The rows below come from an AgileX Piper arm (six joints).
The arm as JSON. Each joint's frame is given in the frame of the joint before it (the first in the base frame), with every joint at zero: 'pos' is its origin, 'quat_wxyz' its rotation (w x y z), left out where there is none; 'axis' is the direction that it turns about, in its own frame. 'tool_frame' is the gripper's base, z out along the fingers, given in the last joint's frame.
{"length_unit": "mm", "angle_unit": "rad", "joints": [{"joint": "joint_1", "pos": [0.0, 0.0, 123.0], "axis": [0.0, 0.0, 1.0]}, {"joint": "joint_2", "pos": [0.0, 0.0, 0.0], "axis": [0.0, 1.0, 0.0]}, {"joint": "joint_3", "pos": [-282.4, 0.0, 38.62], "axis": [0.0, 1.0, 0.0]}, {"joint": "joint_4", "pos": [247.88, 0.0, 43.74], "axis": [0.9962, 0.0, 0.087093]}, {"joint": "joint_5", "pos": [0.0, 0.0, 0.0], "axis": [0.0, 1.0, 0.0]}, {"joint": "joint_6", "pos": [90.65, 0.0, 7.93], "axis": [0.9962, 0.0, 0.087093]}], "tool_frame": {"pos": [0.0, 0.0, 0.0], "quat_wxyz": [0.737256, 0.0, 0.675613, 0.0]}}
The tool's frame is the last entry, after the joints.
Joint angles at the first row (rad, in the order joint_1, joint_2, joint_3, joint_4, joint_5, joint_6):
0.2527 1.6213 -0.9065 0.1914 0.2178 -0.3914
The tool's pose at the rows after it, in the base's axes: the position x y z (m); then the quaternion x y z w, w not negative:
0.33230 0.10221 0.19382 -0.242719 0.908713 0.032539 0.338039
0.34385 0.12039 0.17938 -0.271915 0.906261 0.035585 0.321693
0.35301 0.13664 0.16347 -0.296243 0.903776 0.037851 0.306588
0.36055 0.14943 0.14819 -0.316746 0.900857 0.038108 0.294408
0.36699 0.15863 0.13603 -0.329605 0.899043 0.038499 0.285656
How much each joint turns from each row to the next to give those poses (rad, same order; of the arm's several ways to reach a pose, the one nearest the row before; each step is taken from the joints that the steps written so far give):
0.0340 0.0850 -0.0649 0.0022 0.0177 -0.0161
0.0384 0.0829 -0.0580 0.0009 0.0094 -0.0232
0.0327 0.0775 -0.0499 0.0019 0.0038 -0.0200
0.0239 0.0684 -0.0429 0.0009 -0.0001 -0.0203
0.0152 0.0546 -0.0377 0.0012 0.0013 -0.0128

